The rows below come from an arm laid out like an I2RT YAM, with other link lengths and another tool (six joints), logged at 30 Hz.
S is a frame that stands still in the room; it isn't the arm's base.
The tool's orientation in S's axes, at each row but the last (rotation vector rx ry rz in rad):
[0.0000 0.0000 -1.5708]
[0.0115 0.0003 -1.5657]
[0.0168 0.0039 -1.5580]
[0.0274 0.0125 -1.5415]
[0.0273 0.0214 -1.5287]
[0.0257 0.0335 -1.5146]
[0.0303 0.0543 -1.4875]
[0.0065 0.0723 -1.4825]
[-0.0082 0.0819 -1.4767]
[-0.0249 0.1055 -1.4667]
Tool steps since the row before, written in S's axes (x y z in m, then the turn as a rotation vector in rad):
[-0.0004 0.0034 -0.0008 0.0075 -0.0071 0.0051]
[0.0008 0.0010 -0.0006 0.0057 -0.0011 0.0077]
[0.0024 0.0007 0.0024 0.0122 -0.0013 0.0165]
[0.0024 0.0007 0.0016 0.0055 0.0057 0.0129]
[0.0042 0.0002 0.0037 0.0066 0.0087 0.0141]
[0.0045 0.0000 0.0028 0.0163 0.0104 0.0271]
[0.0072 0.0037 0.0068 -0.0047 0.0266 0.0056]
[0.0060 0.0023 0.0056 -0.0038 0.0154 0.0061]
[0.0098 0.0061 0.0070 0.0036 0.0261 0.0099]
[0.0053 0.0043 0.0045 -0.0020 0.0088 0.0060]
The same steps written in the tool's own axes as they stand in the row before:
[-0.0034 -0.0004 -0.0008 0.0071 0.0075 0.0051]
[-0.0010 0.0008 -0.0006 0.0011 0.0057 0.0077]
[-0.0007 0.0024 0.0024 0.0012 0.0123 0.0164]
[-0.0007 0.0024 0.0016 -0.0059 0.0058 0.0127]
[-0.0001 0.0042 0.0037 -0.0088 0.0070 0.0138]
[0.0001 0.0045 0.0028 -0.0105 0.0168 0.0268]
[-0.0035 0.0074 0.0067 -0.0272 -0.0025 0.0041]
[-0.0021 0.0060 0.0057 -0.0160 -0.0027 0.0052]
[-0.0055 0.0099 0.0073 -0.0261 0.0055 0.0089]
[-0.0040 0.0053 0.0047 -0.0093 -0.0015 0.0054]

